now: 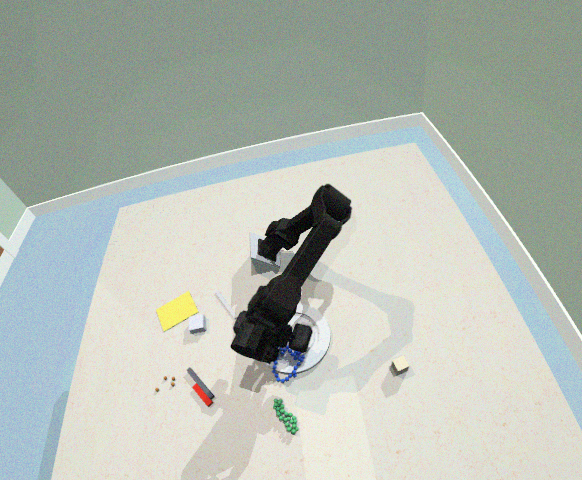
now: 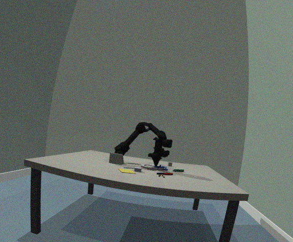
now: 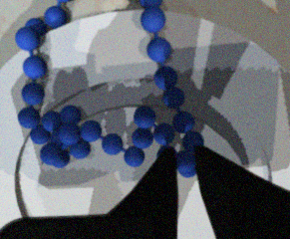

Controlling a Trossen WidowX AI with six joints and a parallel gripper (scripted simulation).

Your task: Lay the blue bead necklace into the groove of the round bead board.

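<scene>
Right now my gripper tip is 20 mm past the round bead board, 40 mm to the right of it and 10 mm above it. The rest, counted from my gripper tip: white cube (90 mm behind, 240 mm to the right, 10 mm below); grey tool (100 mm ahead, 210 mm to the right, 20 mm below); stick (150 mm behind, 160 mm to the right, 20 mm below).
</scene>
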